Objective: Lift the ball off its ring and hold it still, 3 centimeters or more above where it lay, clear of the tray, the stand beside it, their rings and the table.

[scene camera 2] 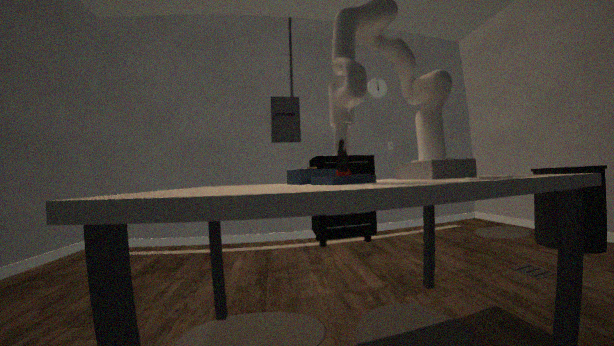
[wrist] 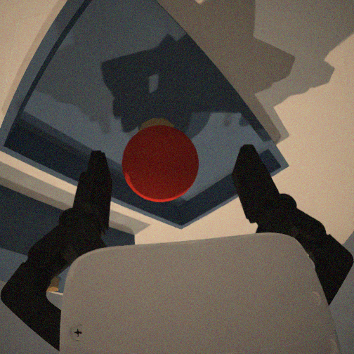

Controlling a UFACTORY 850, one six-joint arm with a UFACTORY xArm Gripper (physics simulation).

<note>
I see my gripper, a red ball and a blue tray.
</note>
